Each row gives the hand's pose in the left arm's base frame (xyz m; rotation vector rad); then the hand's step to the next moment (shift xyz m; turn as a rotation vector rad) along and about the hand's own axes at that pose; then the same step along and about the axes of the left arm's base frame.
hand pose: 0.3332 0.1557 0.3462 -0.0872 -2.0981 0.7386
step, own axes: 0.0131 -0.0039 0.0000 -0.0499 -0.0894 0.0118
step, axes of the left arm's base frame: -0.0072 0.0010 0.0116 0.0394 -0.0950 0.0064
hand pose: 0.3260 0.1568 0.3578 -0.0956 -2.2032 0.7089
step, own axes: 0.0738 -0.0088 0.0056 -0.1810 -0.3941 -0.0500
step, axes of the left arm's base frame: -0.0525 0.0115 0.0517 0.2209 -0.3607 0.1079
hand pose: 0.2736 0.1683 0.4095 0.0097 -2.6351 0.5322
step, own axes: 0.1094 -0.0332 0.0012 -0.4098 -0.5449 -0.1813
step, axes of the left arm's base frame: -0.0958 -0.0224 0.0583 0.4969 -0.4700 0.1730
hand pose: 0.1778 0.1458 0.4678 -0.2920 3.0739 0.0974
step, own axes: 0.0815 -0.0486 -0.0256 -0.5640 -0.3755 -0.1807
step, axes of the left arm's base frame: -0.0719 -0.0646 0.0180 0.6160 -0.2752 0.1911
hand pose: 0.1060 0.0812 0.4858 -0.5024 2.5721 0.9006
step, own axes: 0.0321 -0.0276 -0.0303 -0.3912 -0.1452 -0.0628
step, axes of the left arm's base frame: -0.0224 -0.0465 -0.0067 0.3902 -0.0659 0.1466
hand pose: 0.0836 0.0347 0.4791 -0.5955 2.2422 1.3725
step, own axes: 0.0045 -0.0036 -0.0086 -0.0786 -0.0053 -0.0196
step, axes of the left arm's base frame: -0.0028 -0.0098 -0.0016 0.0638 -0.0096 0.0493
